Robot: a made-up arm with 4 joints.
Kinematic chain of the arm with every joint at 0, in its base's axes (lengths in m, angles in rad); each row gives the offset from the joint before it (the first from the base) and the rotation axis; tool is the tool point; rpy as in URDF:
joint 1: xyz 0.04 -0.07 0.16 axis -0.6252 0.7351 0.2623
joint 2: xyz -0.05 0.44 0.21 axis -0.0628 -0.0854 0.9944
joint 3: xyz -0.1 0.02 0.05 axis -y
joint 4: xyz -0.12 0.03 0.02 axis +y
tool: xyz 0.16 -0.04 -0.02 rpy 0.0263 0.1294 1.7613
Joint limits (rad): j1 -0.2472..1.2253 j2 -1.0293..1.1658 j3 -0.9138..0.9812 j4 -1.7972..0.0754
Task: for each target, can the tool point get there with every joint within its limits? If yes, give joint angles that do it. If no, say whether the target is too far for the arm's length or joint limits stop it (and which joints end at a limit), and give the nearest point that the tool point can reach.
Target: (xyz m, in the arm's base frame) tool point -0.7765 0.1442 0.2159
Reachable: no: joint limits stop it (at a limit: joint 1, joint 3, joint 4) | nearest point -0.3389 0.2496 0.3811 | short by 0.479 m
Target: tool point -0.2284 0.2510 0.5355
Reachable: yes | joints 0.0203 0.5780 0.4411 -1.4397
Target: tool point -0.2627 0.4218 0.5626
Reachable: yes | joints -0.0840 -0.2404 0.4029 -1.5030
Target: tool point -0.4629 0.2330 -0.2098
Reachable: no: joint limits stop it (at a limit: joint 1, joint 2, joint 3, joint 4) | nearest point -0.1609 0.4606 0.0791 | short by 0.476 m
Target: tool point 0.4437 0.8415 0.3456
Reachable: no: too far | nearest point 0.0659 0.5894 0.3258 | short by 0.455 m
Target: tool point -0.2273 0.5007 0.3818
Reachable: yes | joints 0.9817 -0.0738 0.7303 -1.5441
